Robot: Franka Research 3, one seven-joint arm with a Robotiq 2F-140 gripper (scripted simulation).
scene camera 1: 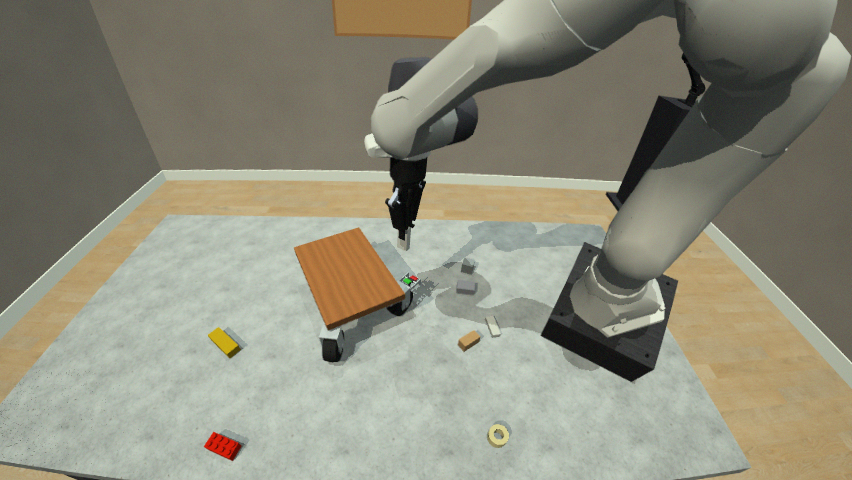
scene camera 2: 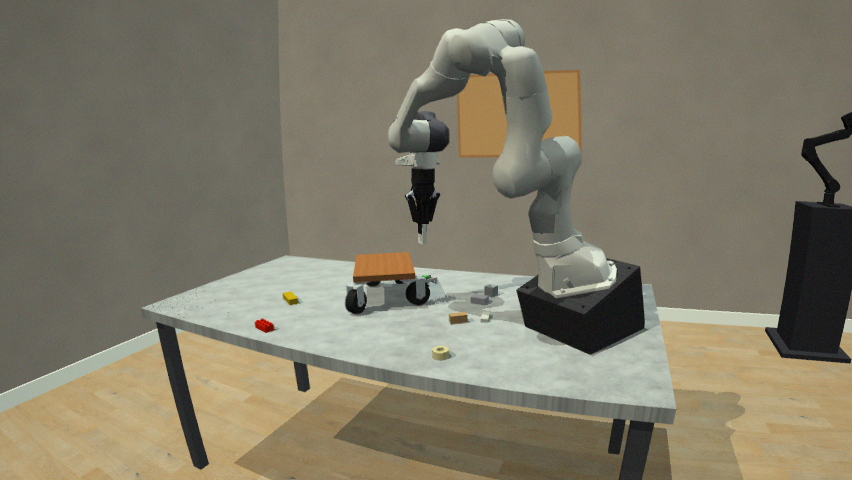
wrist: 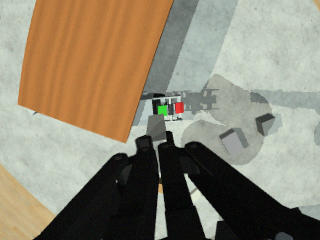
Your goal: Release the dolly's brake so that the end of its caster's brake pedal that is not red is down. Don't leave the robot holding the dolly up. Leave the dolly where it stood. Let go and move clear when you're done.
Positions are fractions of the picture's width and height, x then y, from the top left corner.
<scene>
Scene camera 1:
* my gripper: 0.47,0.52
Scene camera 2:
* my gripper: 0.50,0.51
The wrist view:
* my gripper: 0.50,0.53
</scene>
